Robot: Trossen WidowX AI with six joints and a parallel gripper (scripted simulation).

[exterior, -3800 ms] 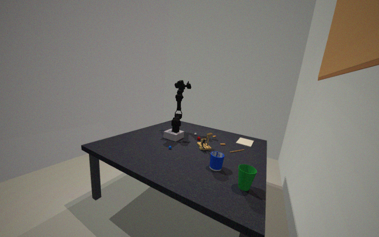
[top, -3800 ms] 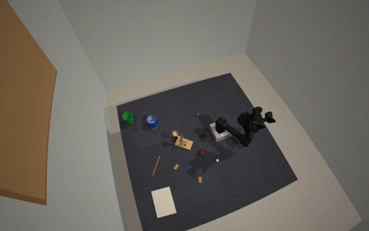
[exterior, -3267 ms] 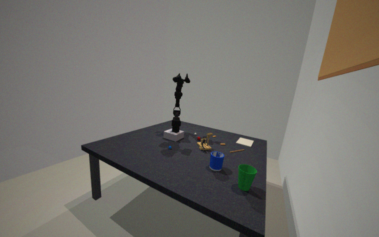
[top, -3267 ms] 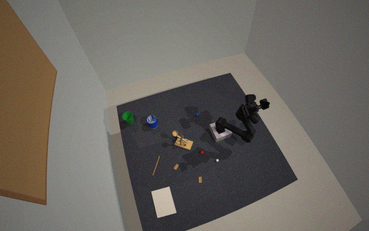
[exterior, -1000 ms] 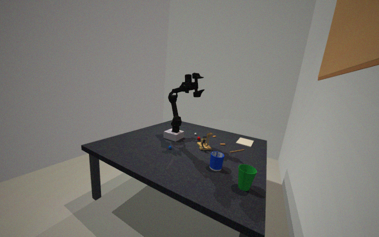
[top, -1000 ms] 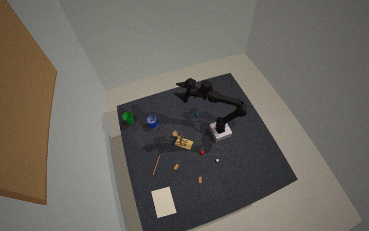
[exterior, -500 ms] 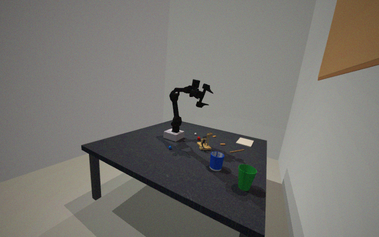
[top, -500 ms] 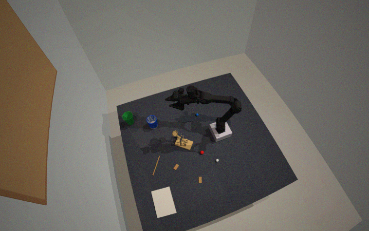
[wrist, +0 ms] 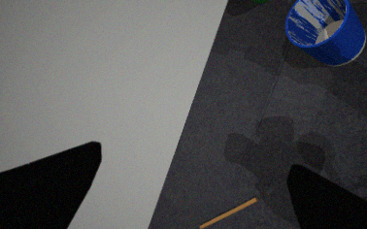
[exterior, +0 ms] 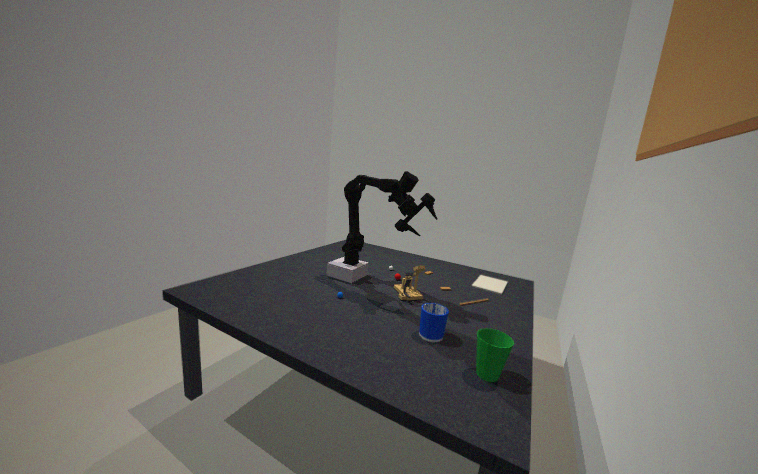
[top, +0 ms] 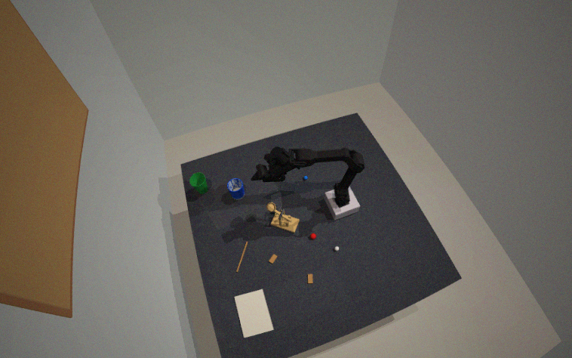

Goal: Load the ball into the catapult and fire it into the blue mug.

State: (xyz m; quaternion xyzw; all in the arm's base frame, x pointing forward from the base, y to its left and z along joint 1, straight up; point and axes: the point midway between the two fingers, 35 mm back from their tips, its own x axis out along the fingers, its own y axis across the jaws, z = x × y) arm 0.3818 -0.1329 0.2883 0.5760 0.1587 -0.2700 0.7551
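The wooden catapult is 260 mm below my gripper tip, 70 mm to the left of it and 70 mm behind it. Round my gripper tip: thin wooden stick 330 mm below, 200 mm to the left, 200 mm ahead; blue mug 310 mm below, 180 mm to the right, 110 mm ahead; red ball 320 mm below, 250 mm to the left, 190 mm behind.
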